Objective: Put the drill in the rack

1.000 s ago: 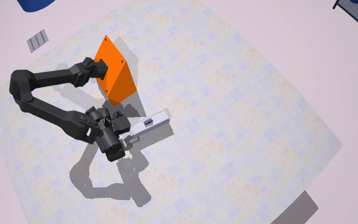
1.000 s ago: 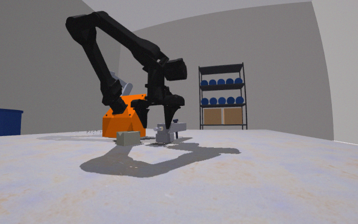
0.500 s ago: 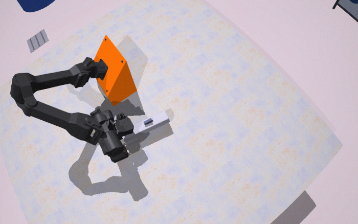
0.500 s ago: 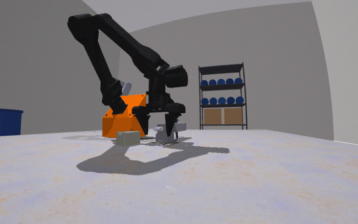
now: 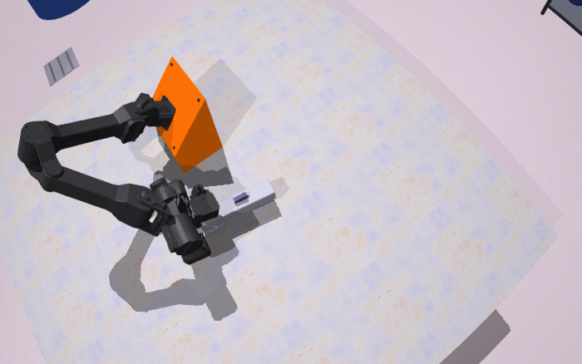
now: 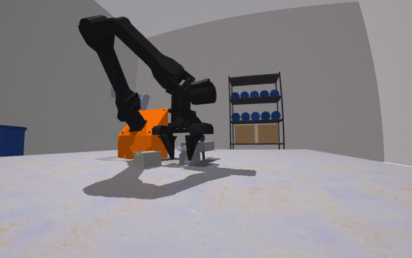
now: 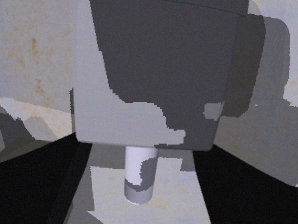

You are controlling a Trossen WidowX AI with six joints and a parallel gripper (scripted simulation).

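Right now my gripper tip is 50 mm to the right of the cream collar, 30 mm below it and 10 mm short of it. From my gripper tip the other things lie so: dark blue key 140 mm to the left, 30 mm ahead, 30 mm above; grey rack block 90 mm behind, 30 mm to the right.
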